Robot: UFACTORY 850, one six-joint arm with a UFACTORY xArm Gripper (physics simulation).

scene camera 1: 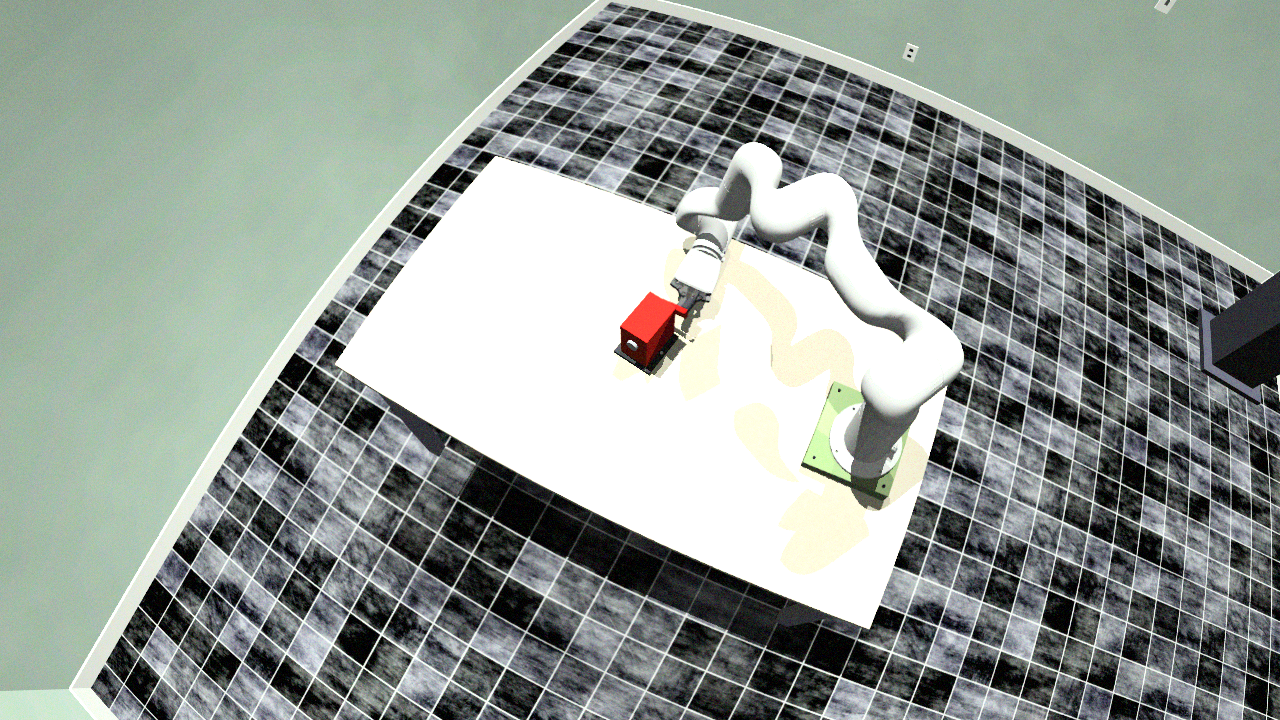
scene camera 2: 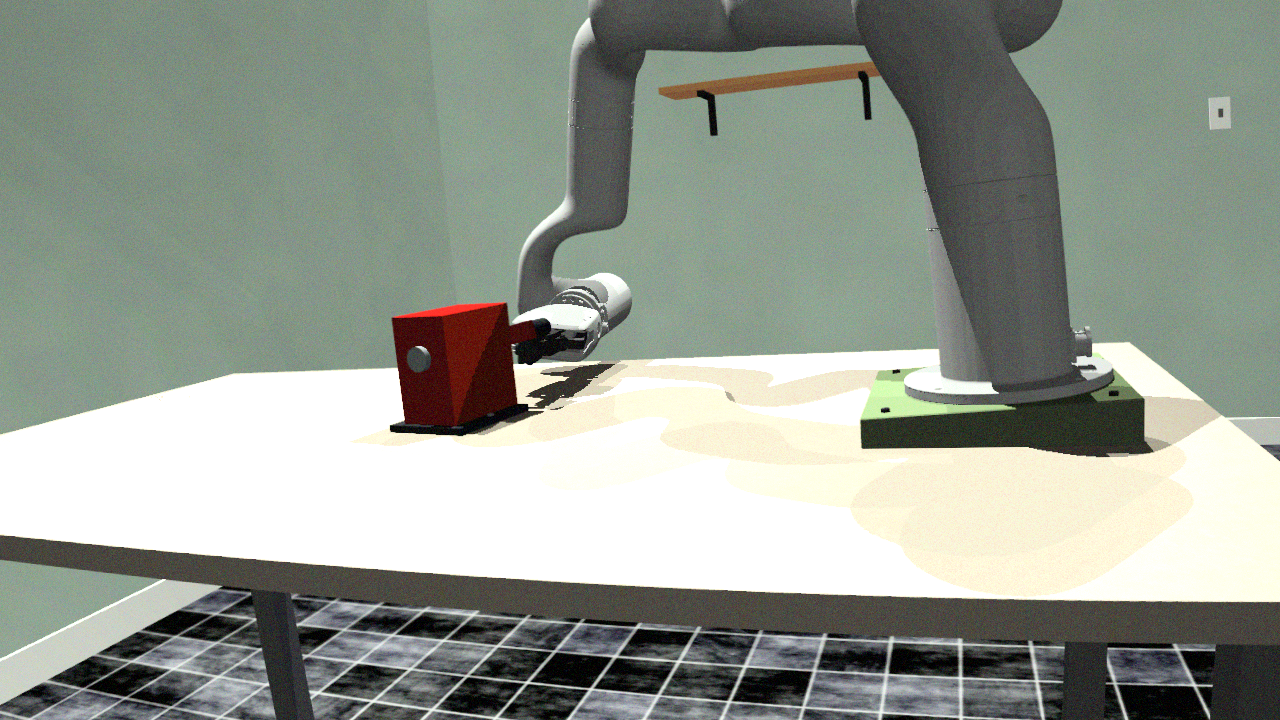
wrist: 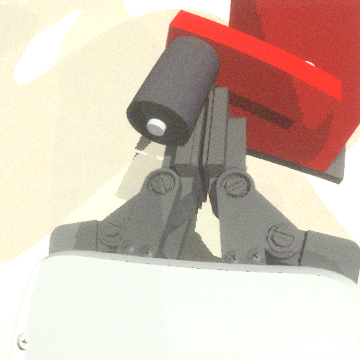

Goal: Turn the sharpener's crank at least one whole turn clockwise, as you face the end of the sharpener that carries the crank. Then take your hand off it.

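Note:
The red sharpener (scene camera 1: 646, 327) (scene camera 2: 452, 368) (wrist: 305, 25) stands upright on its black base (scene camera 1: 633, 360) (scene camera 2: 427, 428) (wrist: 334, 170). Its red crank arm (scene camera 2: 522, 332) (wrist: 250, 49) sticks out sideways from the crank end, toward the robot base's side. The dark cylindrical crank handle (scene camera 2: 540, 325) (wrist: 175, 90) is at the arm's outer end. My gripper (scene camera 1: 686, 306) (scene camera 2: 523, 353) (wrist: 211, 110) is shut with nothing between its fingers. In the wrist view its fingertips lie right beside the handle, on the sharpener side, below the crank arm. The handle partly covers one finger; whether they touch is unclear.
The white table (scene camera 1: 519, 394) (scene camera 2: 268, 501) carries the sharpener and the robot's green base plate (scene camera 1: 825, 429) (scene camera 2: 993, 429), which stands at the right. In scene camera 2, a wooden shelf (scene camera 2: 769, 82) hangs on the wall behind the arm. The table's far edge runs beneath the arm's wrist.

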